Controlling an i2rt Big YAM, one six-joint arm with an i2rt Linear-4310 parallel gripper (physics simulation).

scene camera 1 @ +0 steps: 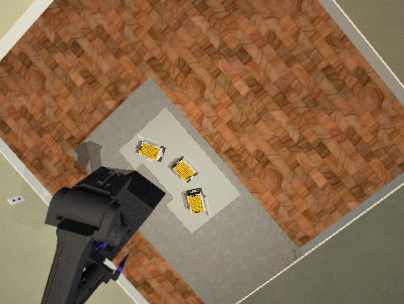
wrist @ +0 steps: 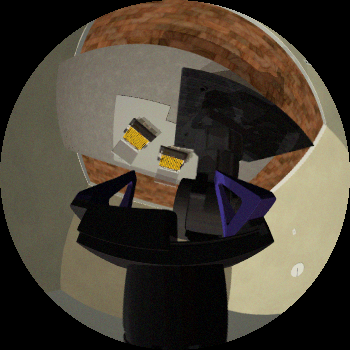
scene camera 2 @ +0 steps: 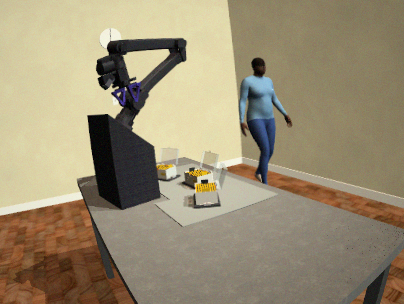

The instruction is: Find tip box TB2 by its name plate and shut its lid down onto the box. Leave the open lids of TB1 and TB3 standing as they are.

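Frame: origin at the arm's base, x ahead, y left, z up, level; millimetres.
Seen in the pictures: gripper, between the fingertips: (scene camera 1: 119, 246) (wrist: 174, 174) (scene camera 2: 130, 103); arm's base, origin of its link: (wrist: 219, 130) (scene camera 2: 120, 127).
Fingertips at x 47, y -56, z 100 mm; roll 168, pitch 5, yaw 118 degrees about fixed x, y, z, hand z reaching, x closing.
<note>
Pixels of each thing's middle, then the offset from my fingertips to it. Level surfaces: height alone.
- middle box, middle of its body: (scene camera 2: 198, 171) (wrist: 170, 163) (scene camera 1: 183, 171) 94 mm left, 299 mm ahead, 361 mm down
- far box, middle of its body: (scene camera 2: 161, 172) (scene camera 1: 150, 152) 314 mm left, 167 mm ahead, 392 mm down
- mat, height of its surface: 425 mm down
- grey table, height of its surface: 428 mm down
Three open tip boxes with yellow tip racks stand on the pale mat. One box (scene camera 1: 195, 203) (scene camera 2: 206, 199) (wrist: 136, 137) is nearest in scene view 2, its clear lid (scene camera 1: 207, 204) (wrist: 125, 152) raised. A middle box (scene camera 1: 184, 170) (scene camera 2: 198, 177) (wrist: 171, 160) has its lid (scene camera 2: 209, 160) (wrist: 166, 176) up. A far box (scene camera 1: 150, 151) (scene camera 2: 166, 172) has its lid (scene camera 2: 169, 155) up; it does not show in the wrist view. No name plate is legible, so I cannot tell which is TB2. My gripper (scene camera 1: 111, 256) (scene camera 2: 128, 101) (wrist: 174, 174) is open and empty, high and away from the boxes.
A tall dark block (scene camera 1: 142, 190) (scene camera 2: 125, 167) (wrist: 240, 100) with a sloped top stands beside the mat (scene camera 1: 220, 190) (scene camera 2: 240, 200) (wrist: 125, 106) on the grey table (scene camera 1: 245, 250) (scene camera 2: 275, 245) (wrist: 90, 100). A person (scene camera 2: 260, 100) in blue stands beyond the table.
</note>
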